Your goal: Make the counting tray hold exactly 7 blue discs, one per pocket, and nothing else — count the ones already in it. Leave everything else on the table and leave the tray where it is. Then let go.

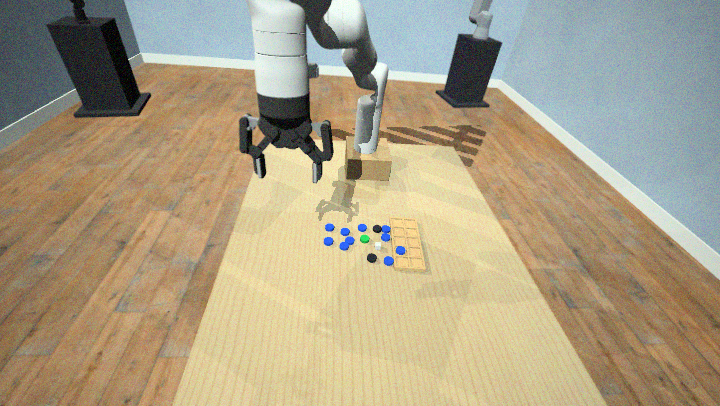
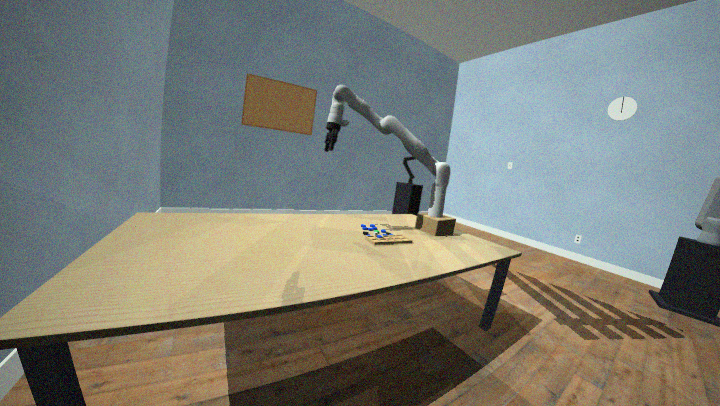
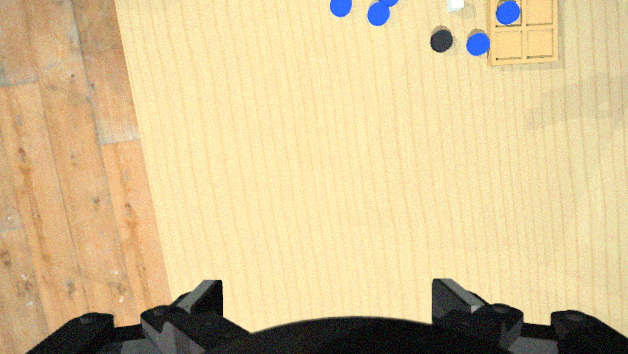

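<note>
The wooden counting tray (image 1: 423,258) (image 2: 393,243) (image 3: 524,62) has two columns of square pockets. One blue disc (image 1: 400,250) (image 3: 508,12) is in its left column, in the second row from the near end. Another blue disc (image 1: 388,260) (image 3: 478,44) lies on the table just left of the tray's near end. Two blue discs (image 1: 385,228) (image 1: 385,237) lie close to its left edge farther back. Several more, such as one blue disc (image 1: 362,227) and another blue disc (image 1: 328,241) (image 3: 341,6), lie farther left. My gripper (image 1: 287,178) (image 2: 329,149) (image 3: 327,302) is open and empty, high above the table.
A green disc (image 1: 364,239), a white cube (image 1: 378,245) (image 3: 455,5) and two black discs (image 1: 377,228) (image 1: 371,258) lie among the blue discs left of the tray. The arm's base block (image 1: 375,170) (image 2: 438,226) stands behind them.
</note>
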